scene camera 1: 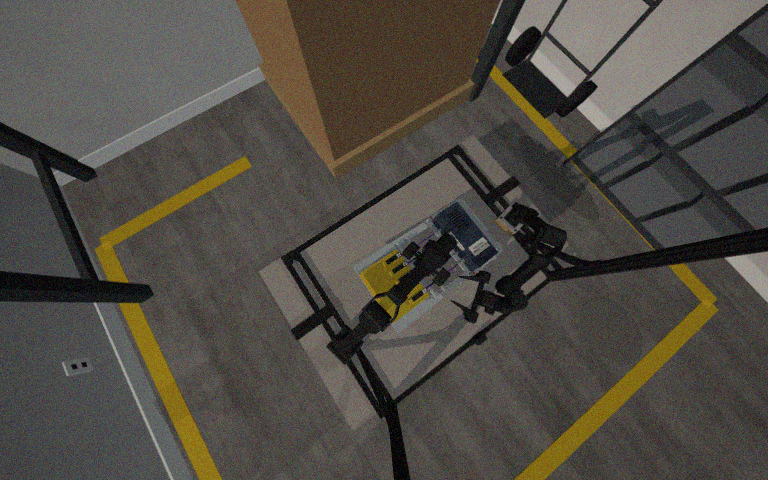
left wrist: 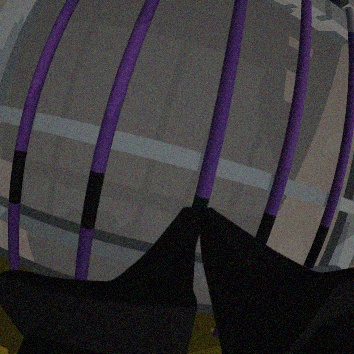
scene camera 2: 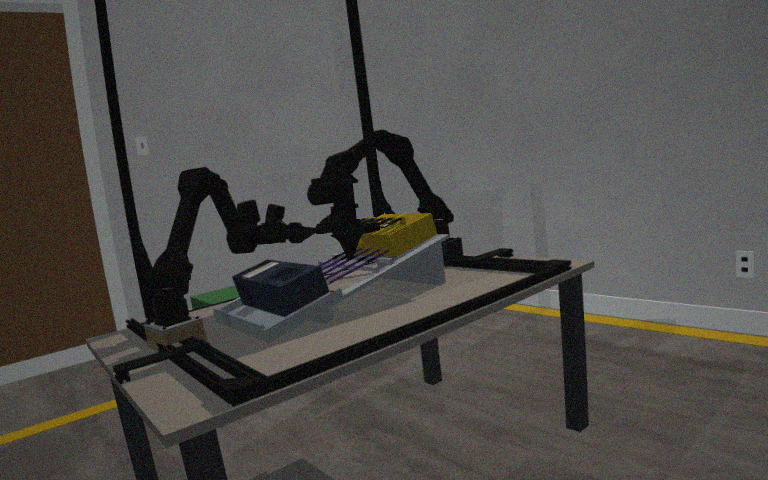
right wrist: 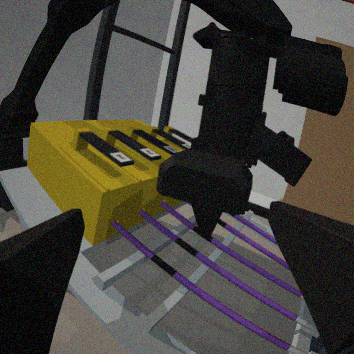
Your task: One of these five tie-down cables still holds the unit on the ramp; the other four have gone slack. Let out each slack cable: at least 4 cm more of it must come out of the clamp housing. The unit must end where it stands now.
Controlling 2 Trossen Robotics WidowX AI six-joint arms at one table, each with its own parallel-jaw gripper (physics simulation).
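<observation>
My left gripper (scene camera 2: 351, 255) (left wrist: 195, 216) (right wrist: 204, 235) points down between the clamp housing and the unit, shut on the middle purple cable (left wrist: 223, 95) (right wrist: 252, 265) at its black band. The fingers hide this cable's stretch toward the housing. Two cables run on each side of it, each with a black band. The yellow clamp housing (scene camera 1: 376, 274) (scene camera 2: 404, 234) (right wrist: 65, 170) sits high on the grey ramp (scene camera 2: 421, 270); its levers (right wrist: 105, 147) lie along its top. The dark blue unit (scene camera 1: 461, 220) (scene camera 2: 283, 285) rests lower on the ramp. My right gripper (scene camera 1: 457, 289) (right wrist: 177, 216) is open and empty, beside the cables.
Grey crossbars (left wrist: 140, 145) of the ramp run under the cables. A black frame (scene camera 1: 362, 209) borders the table around the ramp. A green block (scene camera 2: 214, 297) lies behind the unit in scene camera 2. The left arm leans over the housing, with its wrist close to the right gripper.
</observation>
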